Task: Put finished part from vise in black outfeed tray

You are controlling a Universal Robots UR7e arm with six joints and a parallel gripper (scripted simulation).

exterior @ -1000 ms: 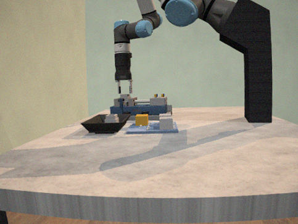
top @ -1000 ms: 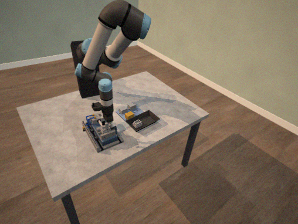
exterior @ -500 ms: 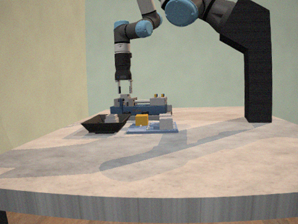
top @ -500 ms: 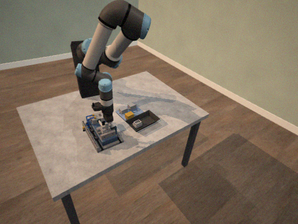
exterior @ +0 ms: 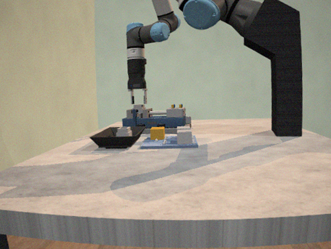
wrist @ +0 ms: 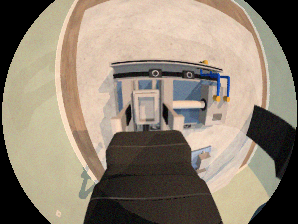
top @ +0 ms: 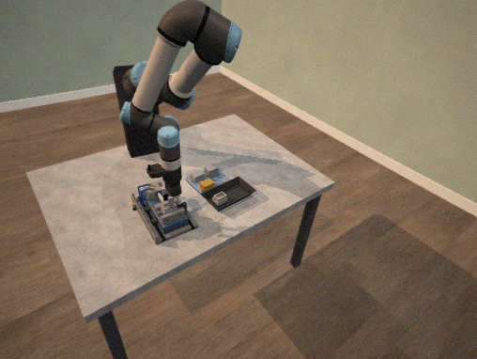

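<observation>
My hand is 60 mm past the vise, 30 mm to the right of it and 100 mm above it. The rest, counted from my hand: blue plate 20 mm behind, 340 mm to the left, 130 mm below; then yellow block 10 mm ahead, 280 mm to the left, 110 mm below.
</observation>
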